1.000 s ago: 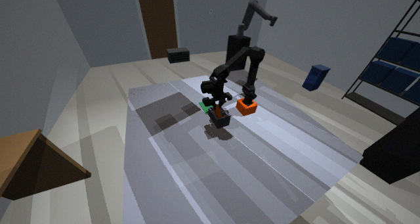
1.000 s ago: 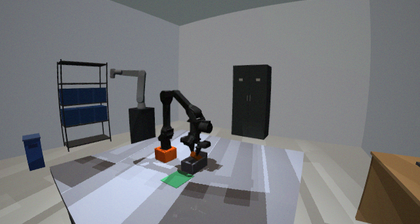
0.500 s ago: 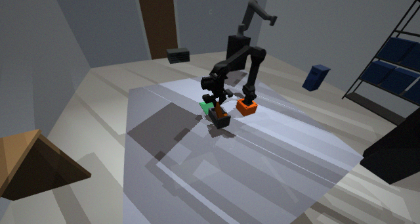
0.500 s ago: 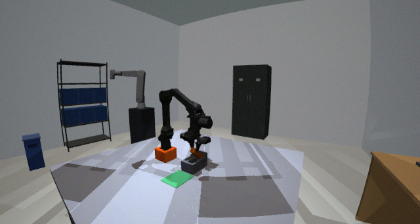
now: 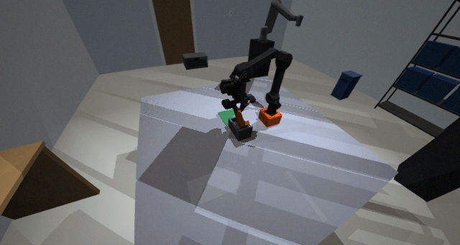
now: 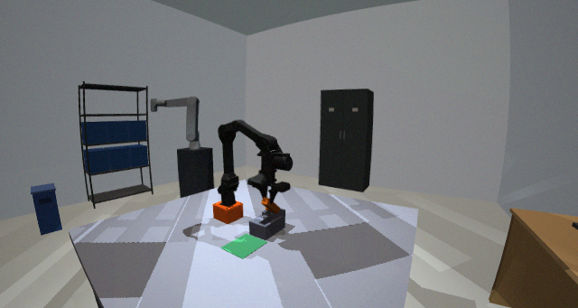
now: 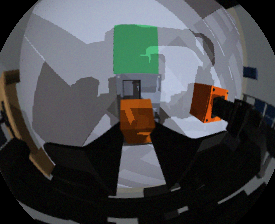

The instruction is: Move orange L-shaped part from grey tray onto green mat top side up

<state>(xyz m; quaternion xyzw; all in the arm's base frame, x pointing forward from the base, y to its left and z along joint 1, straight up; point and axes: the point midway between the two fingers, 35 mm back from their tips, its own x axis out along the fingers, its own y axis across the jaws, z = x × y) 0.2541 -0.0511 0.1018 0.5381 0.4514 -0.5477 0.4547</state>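
The green mat lies 4 cm behind my gripper tip, 14 cm to the right of it and 16 cm below it. Round my gripper tip: orange L-shaped part (1 cm behind, 3 cm to the left, 3 cm below).
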